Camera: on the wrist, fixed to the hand. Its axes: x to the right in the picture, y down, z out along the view.
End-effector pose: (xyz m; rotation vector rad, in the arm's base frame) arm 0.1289 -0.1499 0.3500 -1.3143 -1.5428 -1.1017
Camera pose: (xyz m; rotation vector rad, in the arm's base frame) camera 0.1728 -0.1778 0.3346 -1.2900 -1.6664 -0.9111
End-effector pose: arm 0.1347 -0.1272 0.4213 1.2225 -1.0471 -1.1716
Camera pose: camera 0.1582 -0.0970 0.4596 1.2845 -1.2315 -1.1844
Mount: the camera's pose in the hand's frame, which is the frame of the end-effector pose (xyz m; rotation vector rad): -0.0282 0.0396 -0.0240 0.1477 -0.1054 0.0020
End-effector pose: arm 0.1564 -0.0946 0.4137 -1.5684 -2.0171 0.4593
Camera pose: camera 0.2067 -0.1127 0.4045 -1.4845 -2.0093 0.6886
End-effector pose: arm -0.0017 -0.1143 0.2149 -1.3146 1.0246 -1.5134
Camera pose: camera -0.0199 -0.0978 0.1666 -1.2744 0.8312 -1.4729
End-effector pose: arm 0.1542 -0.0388 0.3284 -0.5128 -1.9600 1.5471
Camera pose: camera 0.1890 -0.0286 0.2881 -0.3789 -1.9034 1.7360
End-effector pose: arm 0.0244 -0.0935 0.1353 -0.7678 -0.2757 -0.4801
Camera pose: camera 0.0220 -0.0774 0.0836 -0.6500 -0.4041 -0.4131
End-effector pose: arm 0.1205 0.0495 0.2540 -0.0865 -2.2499 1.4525
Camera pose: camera 0.1479 0.0791 0.2178 0.0353 -2.2159 1.6545
